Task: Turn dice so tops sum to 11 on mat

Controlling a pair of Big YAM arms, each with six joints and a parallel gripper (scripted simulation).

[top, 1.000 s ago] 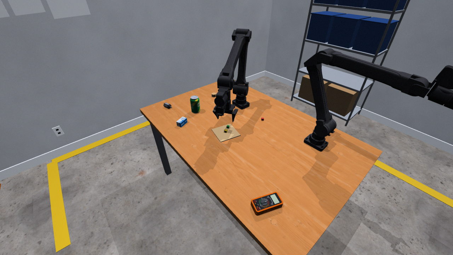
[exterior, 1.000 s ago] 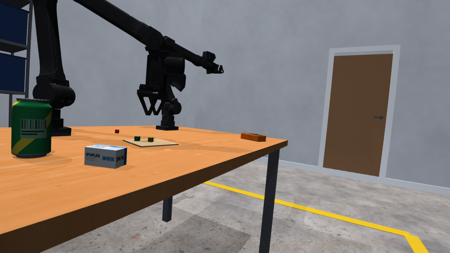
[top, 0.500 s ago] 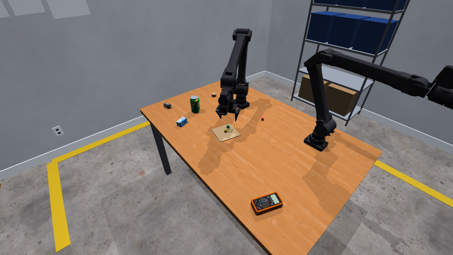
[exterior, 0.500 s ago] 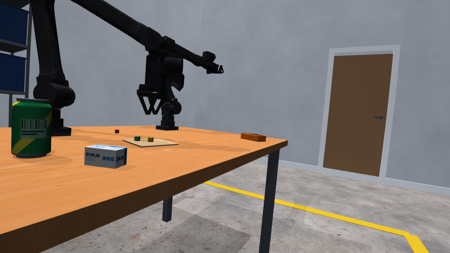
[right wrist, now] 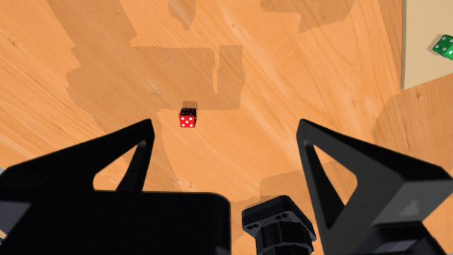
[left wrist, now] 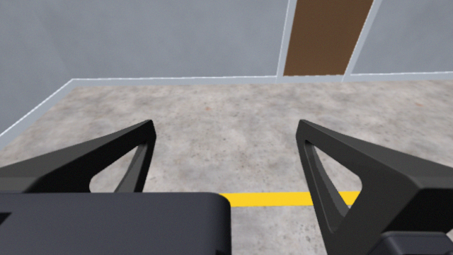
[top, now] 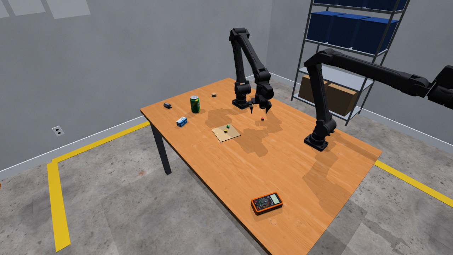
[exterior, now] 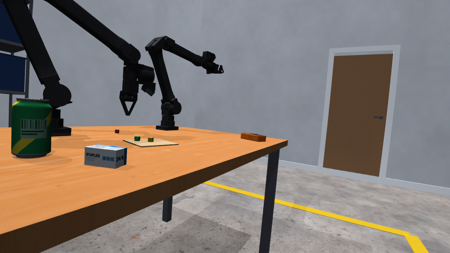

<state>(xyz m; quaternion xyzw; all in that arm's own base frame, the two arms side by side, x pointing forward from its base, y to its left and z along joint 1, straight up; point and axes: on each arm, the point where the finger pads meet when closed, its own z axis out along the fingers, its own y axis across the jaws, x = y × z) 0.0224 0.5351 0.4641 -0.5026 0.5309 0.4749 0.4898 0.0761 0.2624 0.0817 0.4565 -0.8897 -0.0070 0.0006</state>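
The red die lies 6 cm behind my right hand, 1 cm to the right of it and 9 cm below it. Also, from my right hand: yellow die (22 cm ahead, 8 cm to the right, 8 cm below); then tan mat (22 cm ahead, 8 cm to the right, 9 cm below); then green die (18 cm ahead, 10 cm to the right, 8 cm below).
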